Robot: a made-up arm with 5 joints.
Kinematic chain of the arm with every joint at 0, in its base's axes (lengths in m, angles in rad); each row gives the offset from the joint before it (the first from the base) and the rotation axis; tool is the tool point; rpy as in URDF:
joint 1: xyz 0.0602 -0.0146 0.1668 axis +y
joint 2: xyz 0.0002 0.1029 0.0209 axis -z
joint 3: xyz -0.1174 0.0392 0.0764 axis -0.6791 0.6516 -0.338
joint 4: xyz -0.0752 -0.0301 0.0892 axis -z
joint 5: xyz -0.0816 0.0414 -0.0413 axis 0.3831 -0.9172 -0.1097
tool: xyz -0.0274 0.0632 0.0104 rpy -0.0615 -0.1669 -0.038
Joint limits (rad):
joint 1: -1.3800..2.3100
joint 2: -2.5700..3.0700
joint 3: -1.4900..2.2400
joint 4: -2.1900..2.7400
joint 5: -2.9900..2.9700
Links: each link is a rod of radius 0.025 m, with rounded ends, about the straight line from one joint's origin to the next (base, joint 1, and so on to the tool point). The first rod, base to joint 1, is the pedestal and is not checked.
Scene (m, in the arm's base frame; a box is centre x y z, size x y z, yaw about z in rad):
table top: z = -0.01
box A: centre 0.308 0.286 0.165 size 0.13 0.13 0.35 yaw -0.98
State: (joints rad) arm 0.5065 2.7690 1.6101 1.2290 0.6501
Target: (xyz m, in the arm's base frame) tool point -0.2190 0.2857 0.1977
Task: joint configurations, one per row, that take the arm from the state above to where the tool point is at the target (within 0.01 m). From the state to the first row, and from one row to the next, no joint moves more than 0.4 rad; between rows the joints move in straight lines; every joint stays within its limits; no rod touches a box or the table.
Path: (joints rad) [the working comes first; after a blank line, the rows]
Joints at the target: -0.5135 0.0877 0.5027 0.1595 0.6665
Straight joint move there: touches box A.

1: 0.3457 2.4041 1.5125 1.2358 0.7568
2: 0.1848 2.0392 1.4149 1.2426 0.8635
3: 0.0240 1.6743 1.3173 1.2494 0.9701
4: -0.1369 1.3095 1.2197 1.2562 1.0768
5: -0.2977 0.9446 1.1221 1.2630 1.1835
6: -0.4341 0.5821 1.0002 1.0263 1.3127
7: -0.5704 0.2196 0.8783 0.7895 1.4419
8: -0.7068 -0.1428 0.7563 0.5527 1.5711
9: -0.8432 -0.5053 0.6344 0.3160 1.7003
10: -0.7333 -0.3077 0.5905 0.2638 1.3557
11: -0.6234 -0.1100 0.5466 0.2117 1.0111
12: -0.5135 0.0877 0.5027 0.1595 0.6665

